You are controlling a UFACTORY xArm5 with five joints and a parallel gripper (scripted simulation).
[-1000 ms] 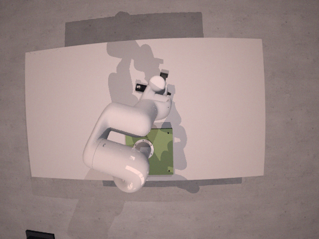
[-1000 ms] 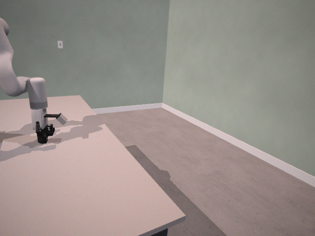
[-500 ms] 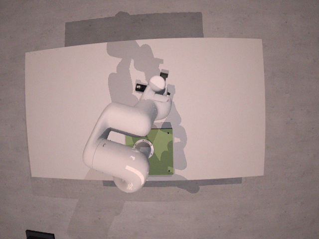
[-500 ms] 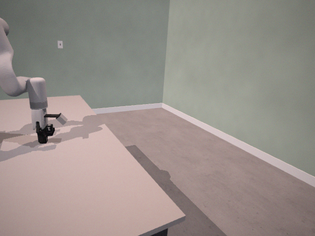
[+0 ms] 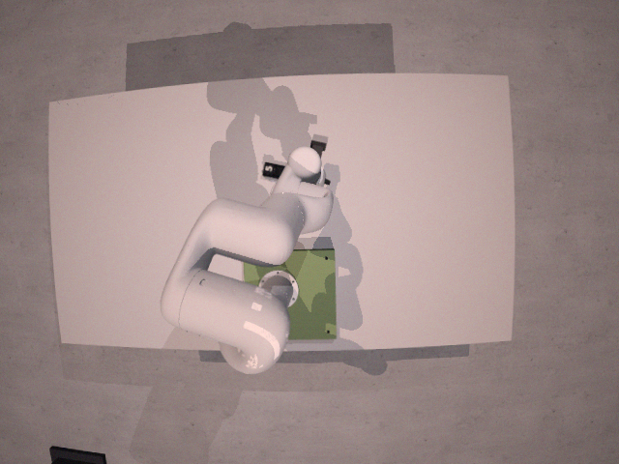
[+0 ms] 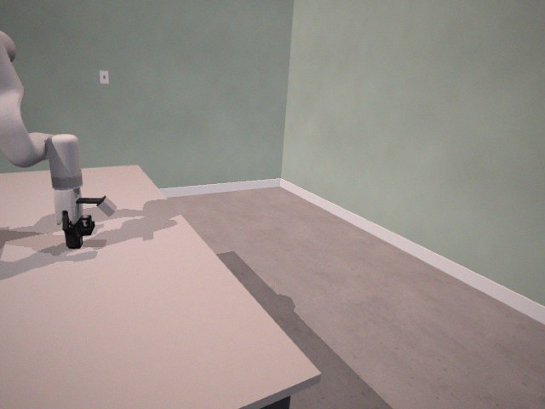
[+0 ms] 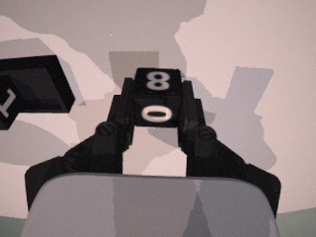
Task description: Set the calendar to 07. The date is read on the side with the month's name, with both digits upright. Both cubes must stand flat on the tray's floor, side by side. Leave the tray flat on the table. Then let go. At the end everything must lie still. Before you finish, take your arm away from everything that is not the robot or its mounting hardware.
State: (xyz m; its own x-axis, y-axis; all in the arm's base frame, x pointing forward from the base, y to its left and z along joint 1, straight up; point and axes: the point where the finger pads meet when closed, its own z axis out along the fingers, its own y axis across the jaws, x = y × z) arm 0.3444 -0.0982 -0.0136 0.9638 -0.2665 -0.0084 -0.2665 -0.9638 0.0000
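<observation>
Right now the black calendar tray is 30 mm ahead of my hand, 110 mm to the left of it and 20 mm below it. The rest, counted from my hand: black cube 10 mm below.
</observation>
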